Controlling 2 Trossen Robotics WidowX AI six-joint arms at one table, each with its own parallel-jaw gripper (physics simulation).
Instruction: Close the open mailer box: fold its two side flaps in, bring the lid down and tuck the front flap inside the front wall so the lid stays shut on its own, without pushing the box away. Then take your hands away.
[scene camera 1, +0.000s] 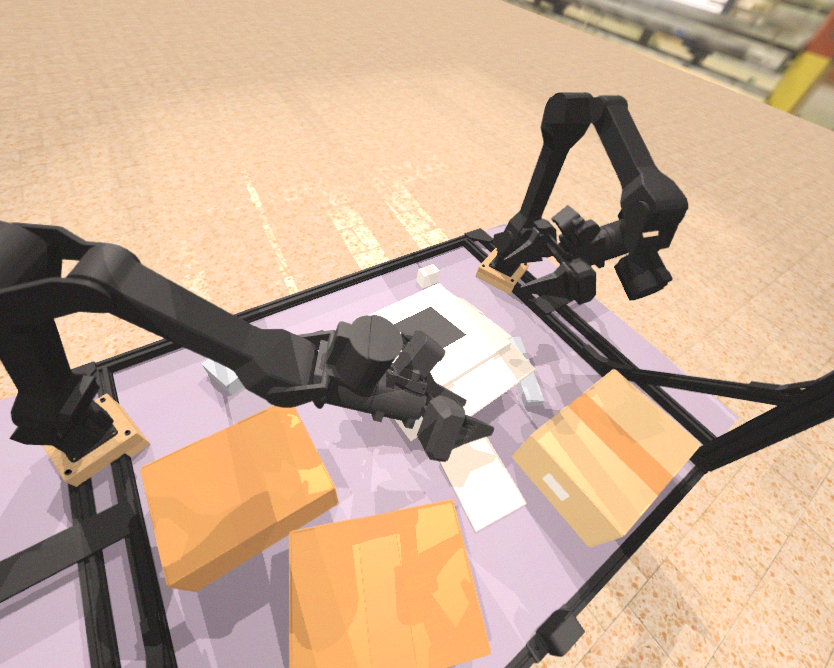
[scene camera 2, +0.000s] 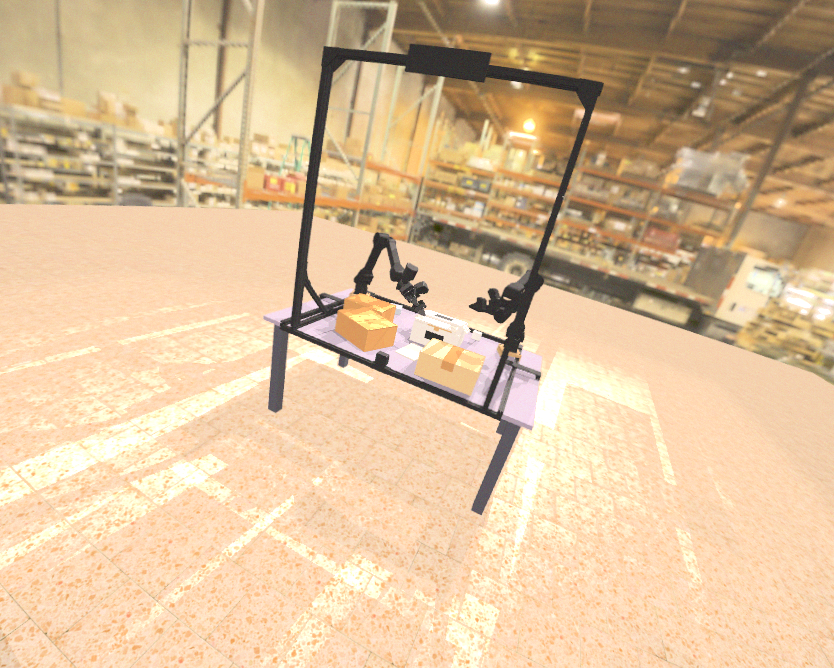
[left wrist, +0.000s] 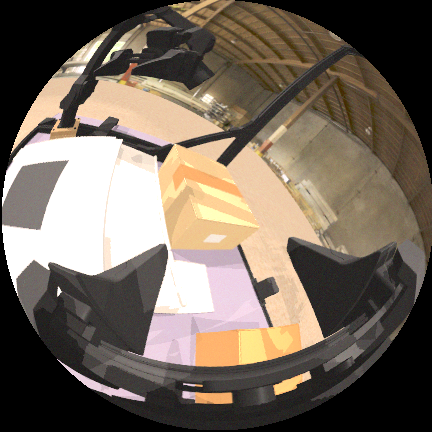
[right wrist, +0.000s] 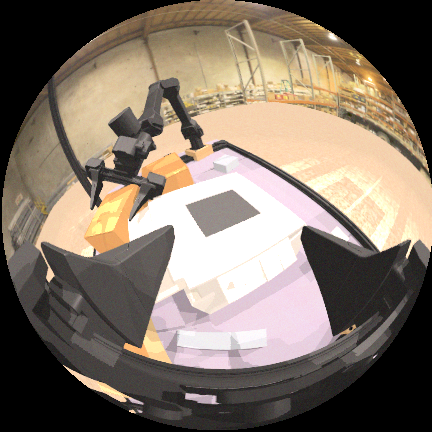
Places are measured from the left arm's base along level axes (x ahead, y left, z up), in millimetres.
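Pixels of known places: left gripper, fingertip midpoint: (scene camera 1: 478, 415) (scene camera 2: 421, 311) (left wrist: 228, 247) (right wrist: 108, 214); right gripper, fingertip midpoint: (scene camera 1: 511, 275) (scene camera 2: 474, 307) (left wrist: 109, 71) (right wrist: 241, 232); left arm's base, link origin: (scene camera 1: 87, 434) (scene camera 2: 359, 293) (right wrist: 197, 146); right arm's base, link origin: (scene camera 1: 504, 265) (scene camera 2: 510, 349) (left wrist: 66, 123).
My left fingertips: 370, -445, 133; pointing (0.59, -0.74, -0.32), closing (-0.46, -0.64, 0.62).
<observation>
For each thing: its top centre in the pictures, then the offset to it from my left fingertips, as dx, dy, dz. "pt": a spot on its surface instead.
- front flap, surface spot: (left wrist: 132, 200) (scene camera 1: 482, 382) pt +80, +31, -45
- white card, top centre: (left wrist: 172, 284) (scene camera 1: 478, 473) (scene camera 2: 413, 351) +9, -45, -174
- pale bar, top centre: (right wrist: 219, 340) (scene camera 1: 523, 367) +251, +4, -161
- small white cube, top centre: (right wrist: 339, 235) (scene camera 1: 429, 270) (scene camera 2: 477, 332) +318, +316, -139
- grey block, top centre: (scene camera 1: 230, 362) (right wrist: 224, 159) -149, +416, -144
The white mailer box (scene camera 1: 445, 361) (scene camera 2: 426, 328) (right wrist: 260, 272) stands mid-table. Its lid (scene camera 1: 480, 337) (left wrist: 75, 195) (right wrist: 220, 255), with a dark square, is down or nearly down. The front flap (scene camera 1: 490, 382) (left wrist: 132, 200) slopes outward from the lid's front crease, outside the front wall. The side flaps do not show. My left gripper (scene camera 1: 476, 415) (left wrist: 228, 247) (right wrist: 108, 214) is open and empty, above and near the front flap, hiding part of it. My right gripper (scene camera 1: 508, 278) (scene camera 2: 478, 304) (right wrist: 241, 232) is open and empty, raised beyond the box's right side.
Brown cartons (scene camera 1: 236, 487) (scene camera 1: 382, 591) (scene camera 1: 612, 445) stand in front of and beside the box. A white card (scene camera 1: 483, 487) (left wrist: 195, 290) lies before it. A pale bar (scene camera 1: 530, 389) (right wrist: 222, 340), a small white cube (scene camera 1: 428, 276) and a grey block (scene camera 1: 222, 375) (right wrist: 226, 163) lie around it.
</observation>
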